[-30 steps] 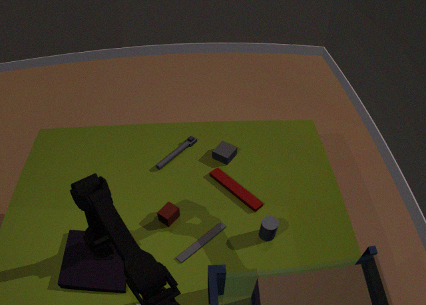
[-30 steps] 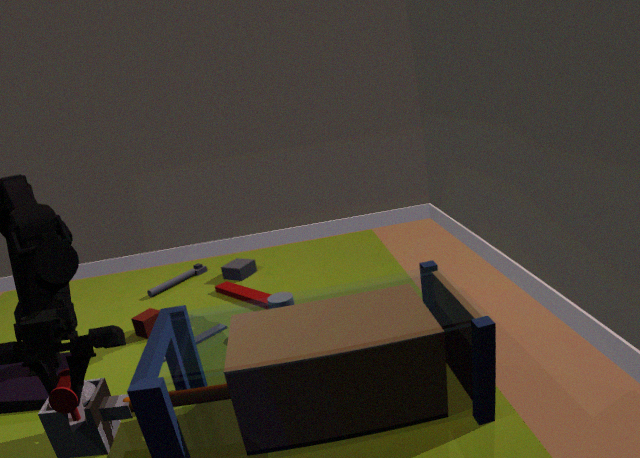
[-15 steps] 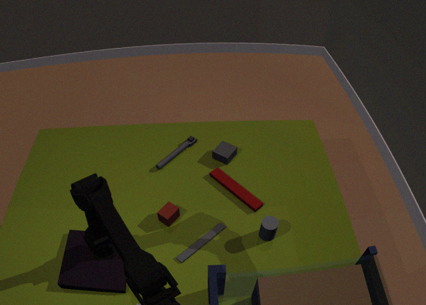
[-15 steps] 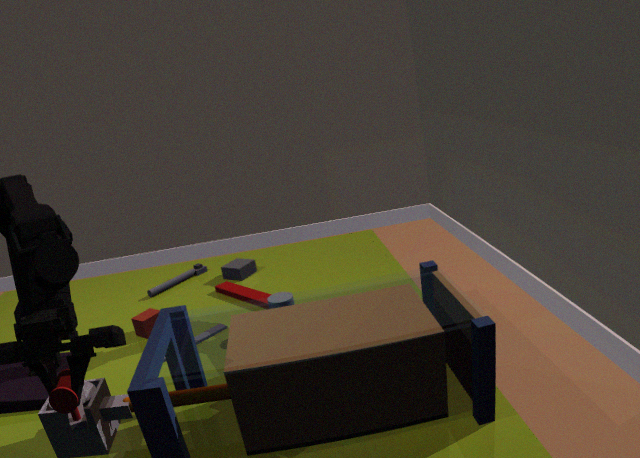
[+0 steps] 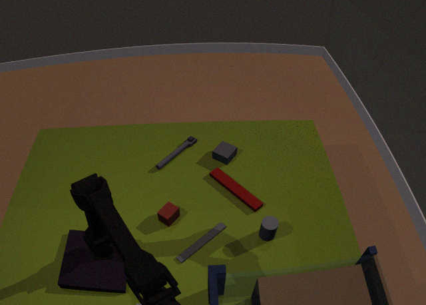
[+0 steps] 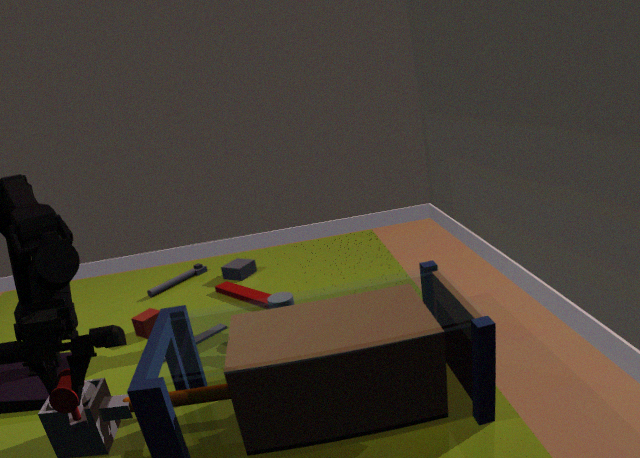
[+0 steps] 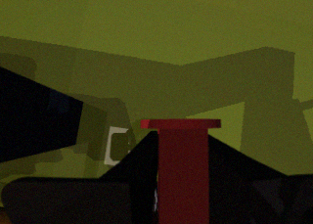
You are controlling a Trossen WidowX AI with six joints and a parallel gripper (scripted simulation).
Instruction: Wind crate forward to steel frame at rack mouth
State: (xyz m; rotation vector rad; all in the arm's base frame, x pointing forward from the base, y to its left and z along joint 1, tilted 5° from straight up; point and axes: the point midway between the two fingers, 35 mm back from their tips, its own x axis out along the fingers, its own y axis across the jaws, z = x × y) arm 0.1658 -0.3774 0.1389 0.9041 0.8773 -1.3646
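The red crank grip lies 20 mm to the left of my gripper tip. The rest, counted from my gripper tip: winch handle (50 mm to the left, 30 mm below, 10 mm behind); then blue steel frame (130 mm ahead, 90 mm to the left, 30 mm below); then grey winch (110 mm to the left, 100 mm below, 50 mm behind).
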